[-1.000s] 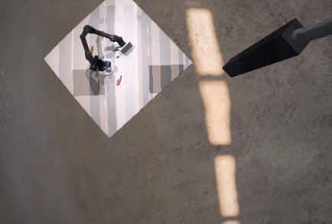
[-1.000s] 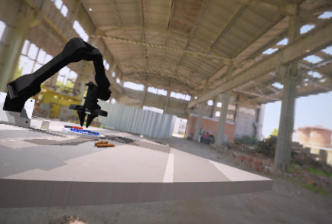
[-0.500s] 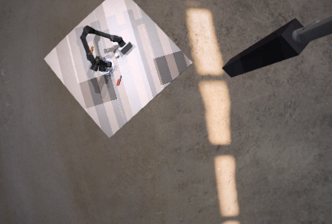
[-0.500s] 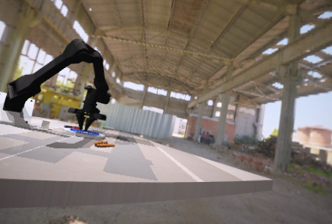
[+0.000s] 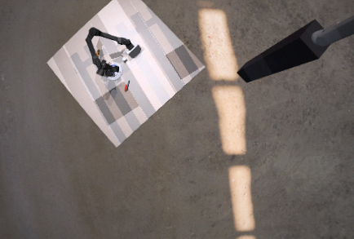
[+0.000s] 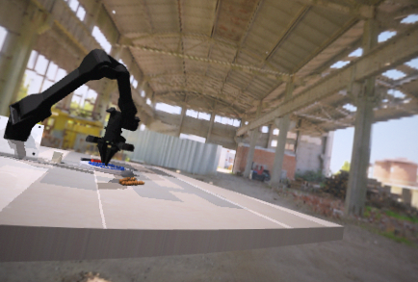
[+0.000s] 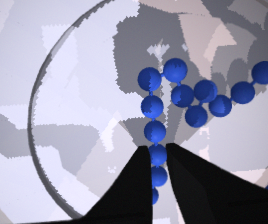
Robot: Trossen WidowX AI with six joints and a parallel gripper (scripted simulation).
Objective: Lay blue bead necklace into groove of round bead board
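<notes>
The round white bead board is 1 cm ahead of my gripper tip, 1 cm to the right of it and 1 cm below it. The rest, counted from my gripper tip: small white block 17 cm behind; red pen-like object 2 cm ahead, 22 cm to the left, 1 cm below.
</notes>
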